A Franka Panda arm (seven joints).
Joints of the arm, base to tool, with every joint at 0 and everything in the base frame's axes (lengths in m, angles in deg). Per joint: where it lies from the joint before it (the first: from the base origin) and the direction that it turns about. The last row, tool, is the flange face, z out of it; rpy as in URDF.
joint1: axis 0 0 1 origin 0.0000 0.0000 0.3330
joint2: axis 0 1 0 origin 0.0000 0.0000 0.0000
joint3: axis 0 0 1 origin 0.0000 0.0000 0.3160
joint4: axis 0 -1 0 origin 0.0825 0.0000 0.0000
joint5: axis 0 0 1 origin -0.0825 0.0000 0.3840
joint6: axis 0 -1 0 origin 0.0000 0.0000 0.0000
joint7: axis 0 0 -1 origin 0.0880 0.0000 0.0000
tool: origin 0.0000 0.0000 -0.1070 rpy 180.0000 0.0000 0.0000
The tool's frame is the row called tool.
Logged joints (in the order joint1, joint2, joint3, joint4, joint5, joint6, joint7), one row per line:
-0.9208 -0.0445 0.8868 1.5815 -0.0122 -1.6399 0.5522
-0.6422 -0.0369 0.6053 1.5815 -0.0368 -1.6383 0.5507
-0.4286 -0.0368 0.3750 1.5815 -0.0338 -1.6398 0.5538
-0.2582 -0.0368 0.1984 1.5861 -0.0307 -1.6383 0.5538
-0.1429 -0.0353 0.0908 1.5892 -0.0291 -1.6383 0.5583
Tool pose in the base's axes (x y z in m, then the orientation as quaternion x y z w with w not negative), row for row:
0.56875 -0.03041 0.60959 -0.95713 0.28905 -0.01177 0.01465
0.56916 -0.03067 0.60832 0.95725 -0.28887 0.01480 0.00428
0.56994 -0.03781 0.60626 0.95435 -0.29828 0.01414 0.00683
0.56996 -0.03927 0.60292 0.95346 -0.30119 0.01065 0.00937
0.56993 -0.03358 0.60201 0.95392 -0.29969 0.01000 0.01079
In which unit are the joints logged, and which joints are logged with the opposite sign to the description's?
The joints are logged in radians. Opposite sign: joint2, joint4, joint6.
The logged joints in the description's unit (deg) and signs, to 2 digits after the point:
-52.76 2.55 50.81 -90.61 -0.70 93.96 31.64
-36.80 2.11 34.68 -90.61 -2.11 93.87 31.55
-24.56 2.11 21.49 -90.61 -1.94 93.95 31.73
-14.79 2.11 11.37 -90.88 -1.76 93.87 31.73
-8.19 2.02 5.20 -91.05 -1.67 93.87 31.99

